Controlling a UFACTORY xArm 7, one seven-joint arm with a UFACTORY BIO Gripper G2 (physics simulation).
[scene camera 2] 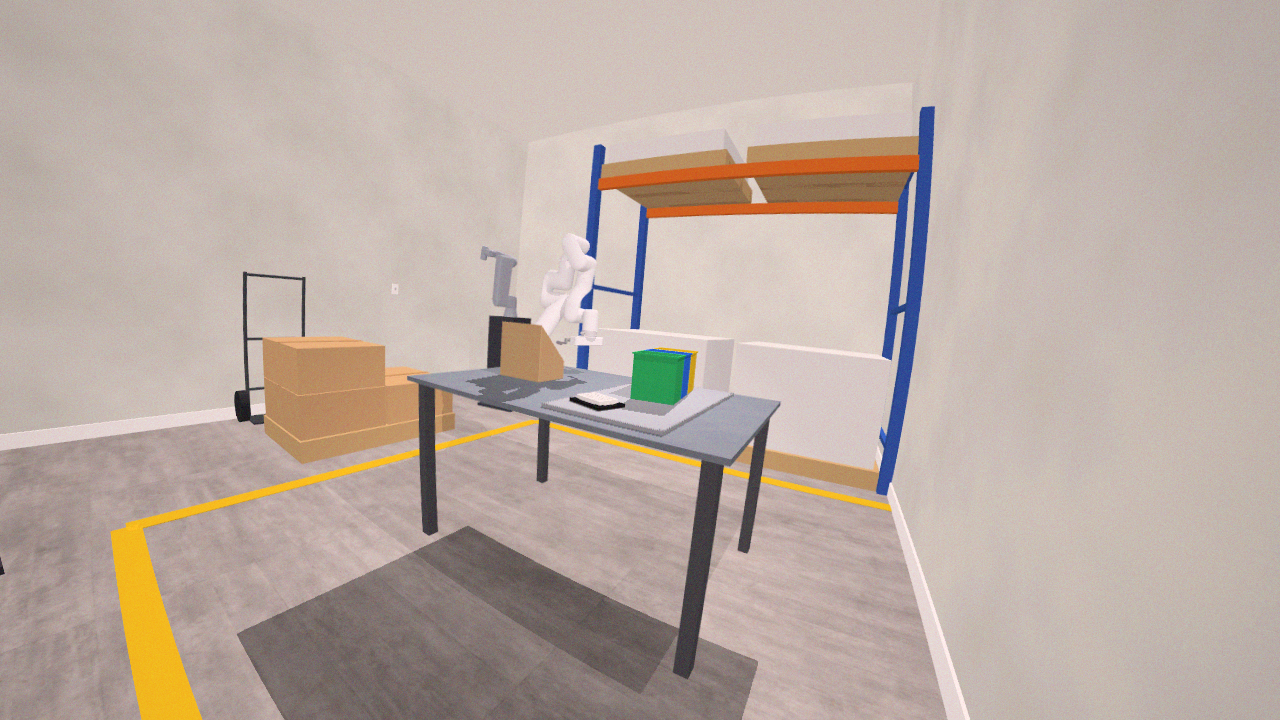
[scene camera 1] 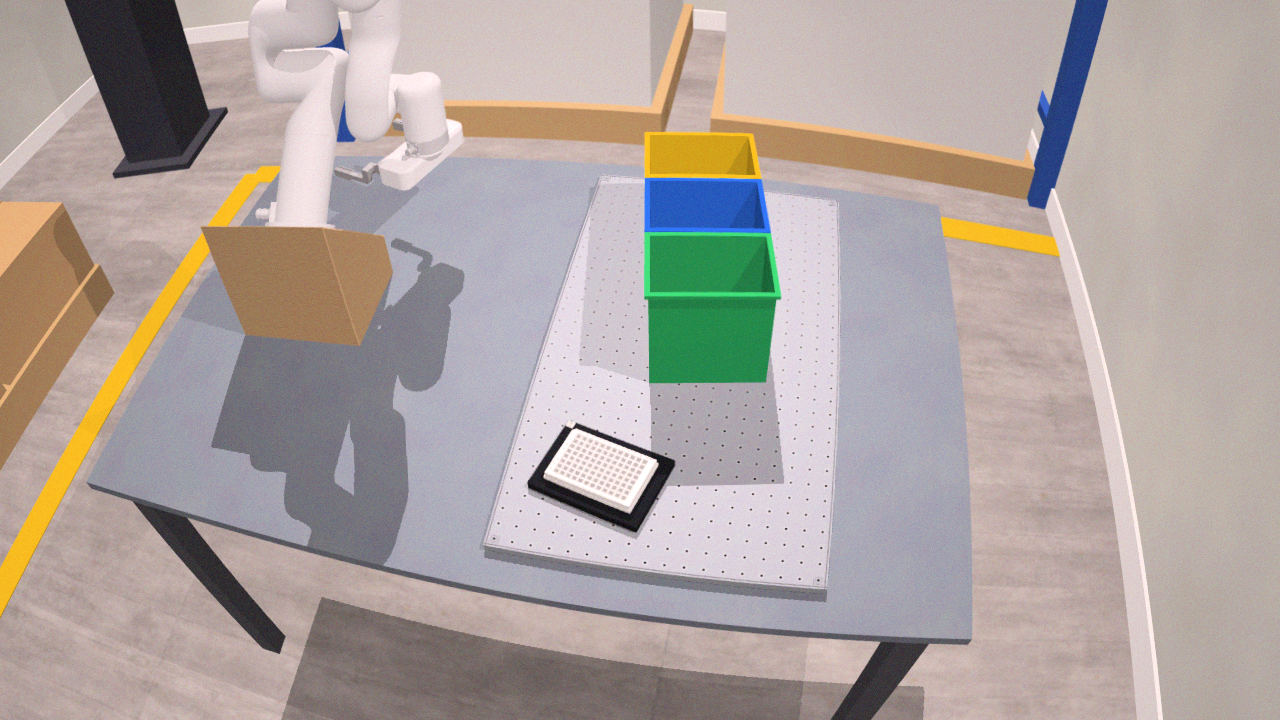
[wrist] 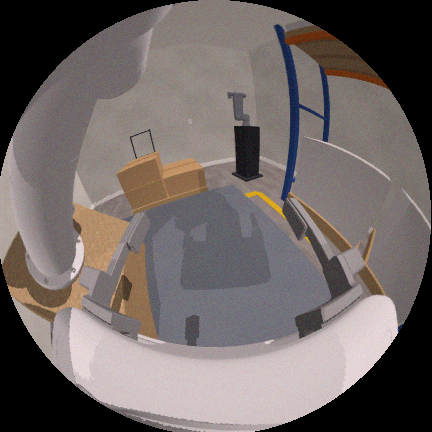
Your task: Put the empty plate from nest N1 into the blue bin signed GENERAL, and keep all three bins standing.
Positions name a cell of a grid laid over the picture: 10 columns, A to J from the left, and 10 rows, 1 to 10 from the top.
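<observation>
My gripper (scene camera 1: C3), blue bin (scene camera 1: F3), yellow bin (scene camera 1: F3). Green bin (scene camera 1: F5), white gridded plate (scene camera 1: E7), black nest (scene camera 1: F7). Green bin (scene camera 2: F6). My gripper (wrist: E5). Green bin out of frame in the wrist view. White gridded plate, out of frame in the wrist view.
</observation>
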